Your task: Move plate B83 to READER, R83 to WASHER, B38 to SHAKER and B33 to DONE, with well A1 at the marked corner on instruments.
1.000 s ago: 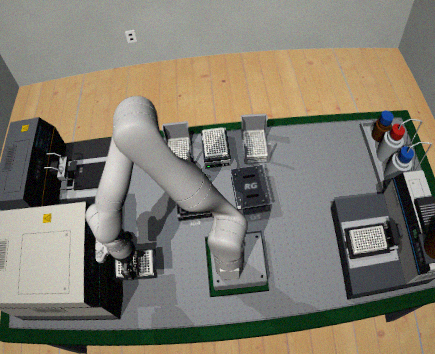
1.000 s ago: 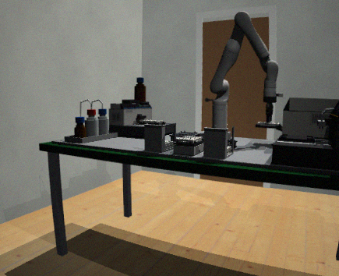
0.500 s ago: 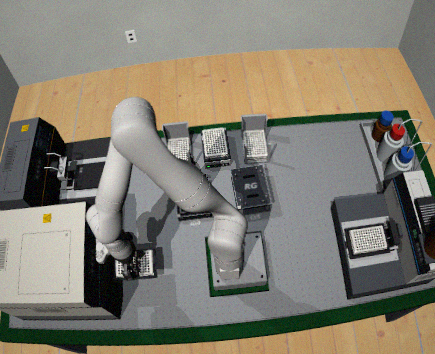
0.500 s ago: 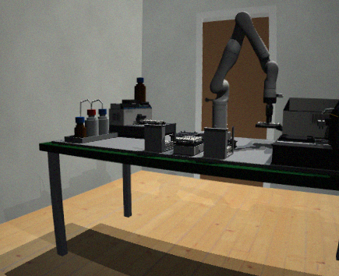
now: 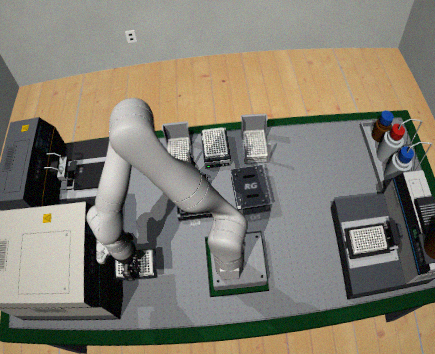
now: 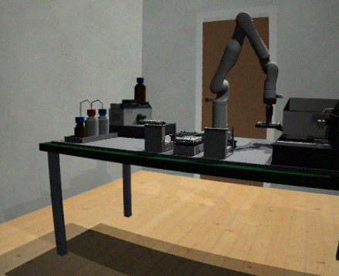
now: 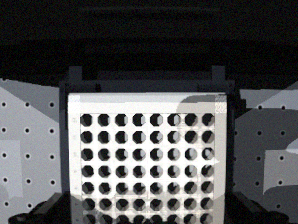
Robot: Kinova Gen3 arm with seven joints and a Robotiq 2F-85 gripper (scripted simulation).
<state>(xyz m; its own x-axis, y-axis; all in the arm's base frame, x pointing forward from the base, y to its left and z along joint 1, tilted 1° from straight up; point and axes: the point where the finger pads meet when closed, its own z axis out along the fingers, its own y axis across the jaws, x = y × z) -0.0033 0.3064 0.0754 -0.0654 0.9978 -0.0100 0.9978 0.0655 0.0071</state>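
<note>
The dark reader tray lies 2 cm below my hand. From my hand the other things lie so: N6 nest (29 cm ahead, 18 cm to the right, 10 cm below); washer tray (36 cm ahead, 19 cm to the left, 4 cm below); white reader housing (2 cm behind, 29 cm to the left, 11 cm above).
</note>
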